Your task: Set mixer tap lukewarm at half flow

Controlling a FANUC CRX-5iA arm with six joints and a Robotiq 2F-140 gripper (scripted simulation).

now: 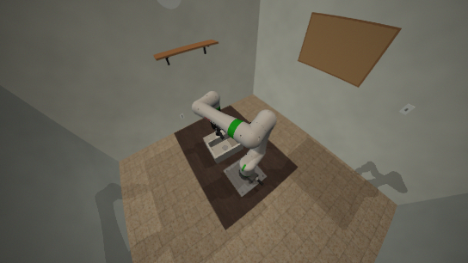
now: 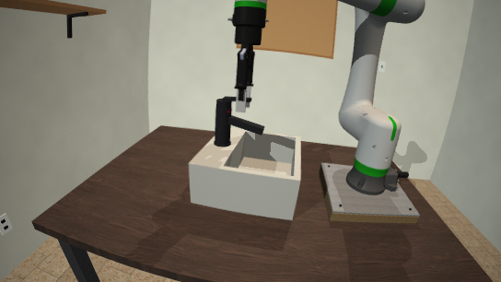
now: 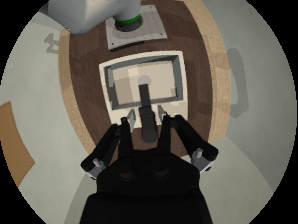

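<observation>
My gripper is now 20 mm short of the lever. From my hand the other things lie so: black mixer tap 50 mm below, 40 mm ahead, 10 mm to the right; white sink basin 240 mm below, 60 mm behind, 10 mm to the left.
</observation>
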